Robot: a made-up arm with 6 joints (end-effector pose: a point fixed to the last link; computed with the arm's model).
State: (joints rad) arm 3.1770 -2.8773 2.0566 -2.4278 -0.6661 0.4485
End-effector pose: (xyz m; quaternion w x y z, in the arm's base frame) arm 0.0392 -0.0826 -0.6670 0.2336 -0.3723 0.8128 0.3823
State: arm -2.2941 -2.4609 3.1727 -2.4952 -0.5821 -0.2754
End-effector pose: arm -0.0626 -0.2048 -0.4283 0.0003 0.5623 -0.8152 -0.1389
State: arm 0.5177 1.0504 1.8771 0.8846 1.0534 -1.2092
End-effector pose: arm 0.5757 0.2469 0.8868 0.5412 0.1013 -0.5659 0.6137
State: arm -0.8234 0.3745 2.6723 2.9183 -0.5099 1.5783
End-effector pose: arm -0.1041 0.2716 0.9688 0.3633 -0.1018 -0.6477 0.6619
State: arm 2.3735 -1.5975 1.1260 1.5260 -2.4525 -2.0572
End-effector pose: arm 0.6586 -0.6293 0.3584 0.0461 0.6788 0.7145 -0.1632
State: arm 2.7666 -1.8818 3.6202 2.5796 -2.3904 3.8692
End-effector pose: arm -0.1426 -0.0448 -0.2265 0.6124 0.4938 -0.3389 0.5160
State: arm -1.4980 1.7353 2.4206 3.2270 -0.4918 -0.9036
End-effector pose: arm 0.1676 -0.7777 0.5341 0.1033 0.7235 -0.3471 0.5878
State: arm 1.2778 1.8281 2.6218 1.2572 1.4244 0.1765
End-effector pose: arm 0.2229 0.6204 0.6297 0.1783 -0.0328 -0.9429 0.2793
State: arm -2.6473 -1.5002 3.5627 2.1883 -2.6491 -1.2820
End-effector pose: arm 0.0875 -0.0259 -0.2409 0.6348 0.1598 -0.6153 0.4392
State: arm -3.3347 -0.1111 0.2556 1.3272 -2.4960 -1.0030
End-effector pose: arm -0.4406 0.1134 0.8864 0.8983 -0.2990 0.1380 0.2908
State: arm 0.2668 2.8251 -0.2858 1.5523 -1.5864 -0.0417
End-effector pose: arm -0.4409 -0.1226 -0.2192 0.5487 0.5814 -0.4450 -0.4037
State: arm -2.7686 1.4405 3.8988 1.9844 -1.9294 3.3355
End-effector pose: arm 0.1675 0.0176 0.5634 0.0056 0.5724 0.6908 -0.4418
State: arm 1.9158 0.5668 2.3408 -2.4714 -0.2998 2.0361
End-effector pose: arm -0.1287 0.1009 1.1011 0.1136 0.6868 -0.4279 0.5765
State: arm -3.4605 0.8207 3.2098 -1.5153 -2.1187 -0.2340
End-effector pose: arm 0.0840 -0.0213 0.9437 0.4124 0.0205 0.3479 -0.8417
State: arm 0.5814 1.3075 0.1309 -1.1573 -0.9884 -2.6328
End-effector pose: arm 0.4079 0.2147 -0.2363 0.2013 -0.4564 -0.2788 0.8206
